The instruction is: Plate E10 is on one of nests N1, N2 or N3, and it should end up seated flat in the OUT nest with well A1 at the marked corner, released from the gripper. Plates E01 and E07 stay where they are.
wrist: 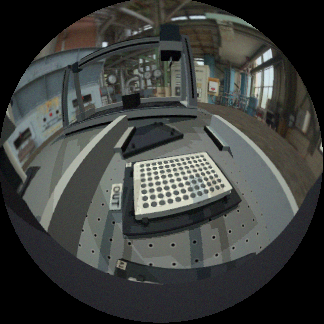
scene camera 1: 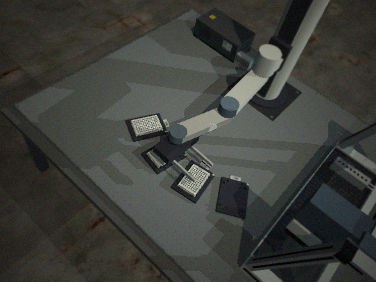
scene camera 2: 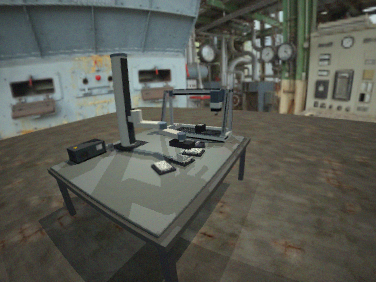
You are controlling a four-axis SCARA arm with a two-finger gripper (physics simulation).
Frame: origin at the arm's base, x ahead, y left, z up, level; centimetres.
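Where they show: gripper, fingertip midpoint: (wrist: 170, 119) (scene camera 1: 203, 173); arm's base at its link origin: (scene camera 1: 264, 92) (scene camera 2: 128, 145).
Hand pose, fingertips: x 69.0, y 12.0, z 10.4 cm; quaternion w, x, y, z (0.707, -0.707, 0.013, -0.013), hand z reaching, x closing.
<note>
Each offset is from my fingertips to the top centre of the thing. "pt": to the spot under its first point.
Plate E10 @(dx +1.3, dy -2.6, dz -6.5 cm) (scene camera 1: 195, 180) (scene camera 2: 193, 151) (wrist: 177, 180) lies on the OUT nest @(pt dx +8.0, dy -4.2, dz -7.5 cm) (scene camera 1: 180, 187) (wrist: 175, 229), wells up and looking nearly flat. Its lettering is not readable, so I cannot tell where well A1 is. The nest's A1 mark @(dx -7.1, dy +1.6, dz -7.9 cm) (wrist: 128, 164) is at its far left corner in the wrist view. My gripper (scene camera 1: 203, 172) (wrist: 170, 119) is open with nothing between the fingers, above the plate and apart from it. One finger overlaps the plate in scene camera 1. Nest N1 @(dx -5.1, dy +14.1, dz -6.9 cm) (scene camera 1: 233, 197) (wrist: 152, 137) is empty. Another plate @(dx +0.9, dy -20.2, dz -6.5 cm) (scene camera 1: 156, 159) shows partly under the gripper body. A further plate @(dx -4.1, dy -36.3, dz -6.5 cm) (scene camera 1: 146, 124) (scene camera 2: 163, 166) sits in the end nest.
The gantry machine (scene camera 2: 200, 91) (wrist: 189, 75) stands beyond nest N1. A dark control box @(pt dx -75.7, dy -49.1, dz +2.4 cm) (scene camera 1: 224, 32) (scene camera 2: 86, 151) stands near the arm's column (scene camera 1: 295, 50) (scene camera 2: 121, 100). The neighbouring nest's edge @(pt dx +2.2, dy -14.7, dz -7.9 cm) (wrist: 200, 272) shows low in the wrist view.
</note>
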